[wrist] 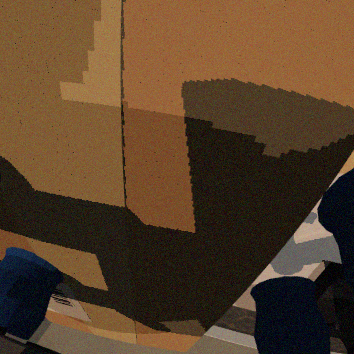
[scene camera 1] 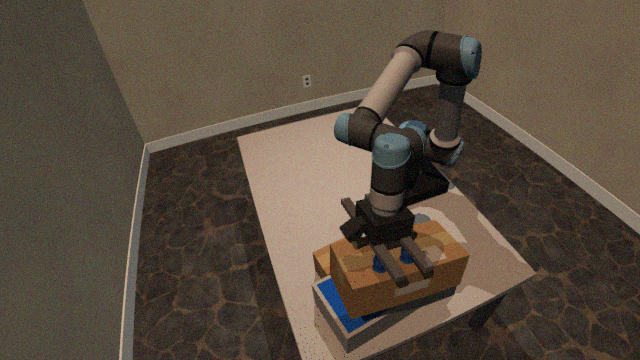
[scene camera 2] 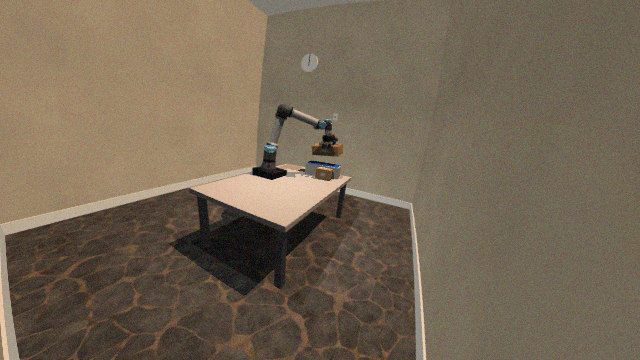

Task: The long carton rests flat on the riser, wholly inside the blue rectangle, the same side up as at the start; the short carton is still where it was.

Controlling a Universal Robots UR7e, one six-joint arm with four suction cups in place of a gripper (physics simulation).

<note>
My suction head (wrist: pixel 286 308) holds a long carton (scene camera 1: pixel 363 291); nothing else touches it. On the table rests a riser (scene camera 1: pixel 357 331).
The long carton is seen too in the wrist view (wrist: pixel 161 161). The wrist view does not show the riser, which is hidden by the long carton.
</note>
